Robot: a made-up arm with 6 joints.
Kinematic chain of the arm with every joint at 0, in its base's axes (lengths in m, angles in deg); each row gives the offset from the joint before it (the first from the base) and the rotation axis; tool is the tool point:
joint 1: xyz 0 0 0.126 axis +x
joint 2: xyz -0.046 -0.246 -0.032 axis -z
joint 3: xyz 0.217 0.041 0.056 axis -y
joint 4: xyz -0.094 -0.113 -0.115 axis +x
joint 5: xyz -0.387 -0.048 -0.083 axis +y
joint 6: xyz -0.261 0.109 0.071 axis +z
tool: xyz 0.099 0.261 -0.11
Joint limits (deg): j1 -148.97..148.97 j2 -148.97..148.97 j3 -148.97..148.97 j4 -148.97..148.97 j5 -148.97..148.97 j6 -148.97..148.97
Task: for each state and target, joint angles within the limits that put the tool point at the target. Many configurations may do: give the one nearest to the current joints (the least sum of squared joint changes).
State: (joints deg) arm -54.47 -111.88 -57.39 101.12 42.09 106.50
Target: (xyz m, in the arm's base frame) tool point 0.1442 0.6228 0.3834
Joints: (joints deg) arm -49.79 -139.94 -73.69 80.15 79.73 92.49
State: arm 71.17 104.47 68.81 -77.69 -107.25 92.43
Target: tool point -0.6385 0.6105 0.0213
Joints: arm 80.47 125.42 43.94 -75.89 -83.83 91.19
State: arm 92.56 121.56 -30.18 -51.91 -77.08 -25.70
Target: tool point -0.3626 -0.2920 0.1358
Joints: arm 105.99 82.63 -64.87 -87.63 -72.43 -8.96
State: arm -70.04 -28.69 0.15 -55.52 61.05 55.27
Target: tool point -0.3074 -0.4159 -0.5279
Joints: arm -21.24 -22.26 40.78 -68.25 40.48 57.69
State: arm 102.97 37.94 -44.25 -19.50 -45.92 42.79
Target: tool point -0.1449 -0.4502 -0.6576
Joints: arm 146.24 37.29 -97.23 -22.58 -28.13 51.72
